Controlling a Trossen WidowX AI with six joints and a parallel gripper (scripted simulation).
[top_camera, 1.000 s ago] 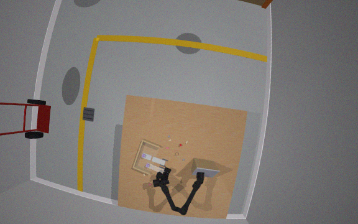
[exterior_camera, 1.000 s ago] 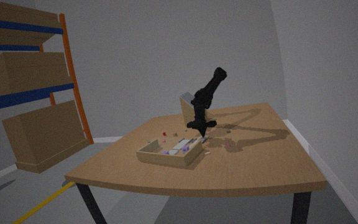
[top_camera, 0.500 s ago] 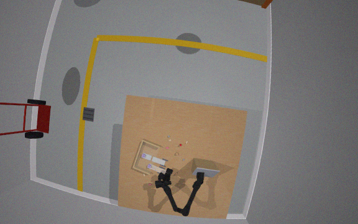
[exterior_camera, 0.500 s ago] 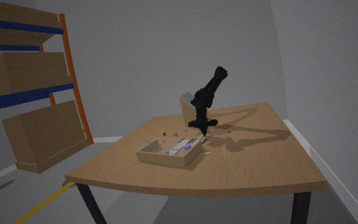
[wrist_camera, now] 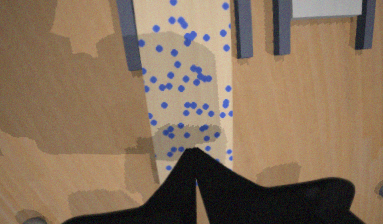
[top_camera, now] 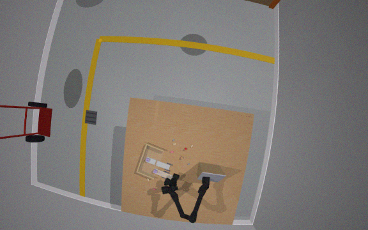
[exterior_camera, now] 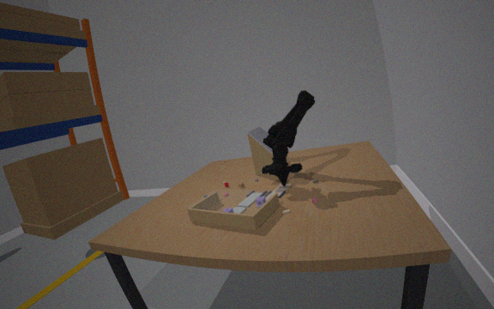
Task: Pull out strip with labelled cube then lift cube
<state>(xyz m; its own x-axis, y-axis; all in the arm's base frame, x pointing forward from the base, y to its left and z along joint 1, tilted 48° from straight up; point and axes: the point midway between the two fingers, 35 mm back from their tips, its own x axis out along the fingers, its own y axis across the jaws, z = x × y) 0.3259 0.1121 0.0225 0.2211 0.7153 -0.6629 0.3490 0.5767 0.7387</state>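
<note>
Now: the pale grey strip 11 cm ahead of my gripper tip and 14 cm to the right of it. Also, from my gripper tip: red block: 12 cm behind, 33 cm to the right, 1 cm above.
</note>
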